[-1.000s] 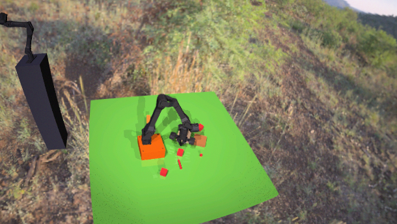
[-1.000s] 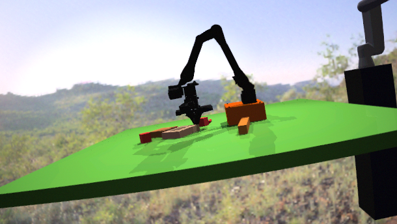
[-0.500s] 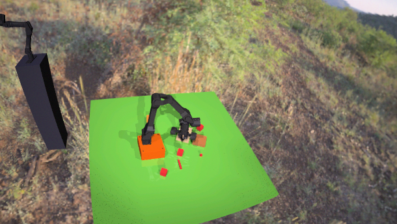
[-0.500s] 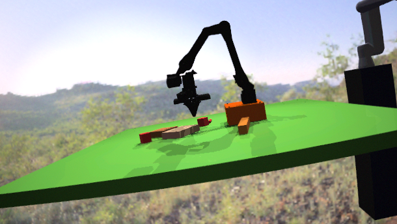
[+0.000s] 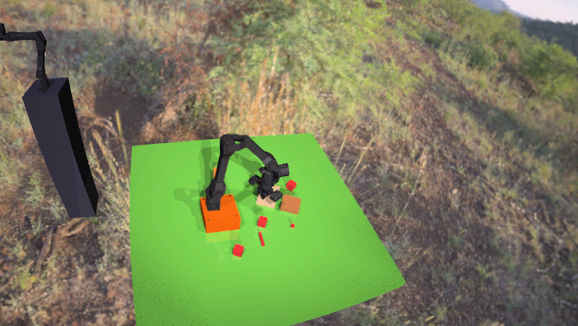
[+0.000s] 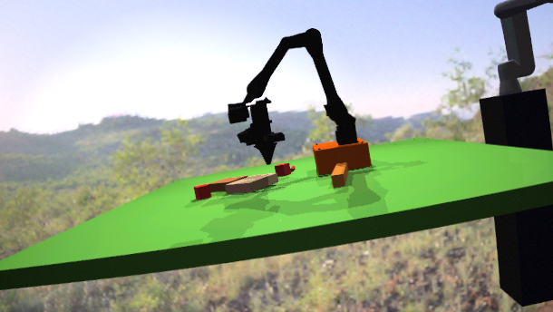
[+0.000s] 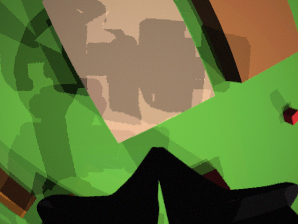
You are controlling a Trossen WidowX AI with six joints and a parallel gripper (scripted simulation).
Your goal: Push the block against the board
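The tan flat piece is 60 mm ahead of my gripper tip, 60 mm to the left of it and 40 mm below it. Also, from my gripper tip: brown flat piece: 160 mm ahead, 20 mm to the right, 40 mm below; then small orange block: 220 mm behind, 200 mm to the left, 40 mm below; then thin red bar: 60 mm behind, 220 mm to the right, 50 mm below.
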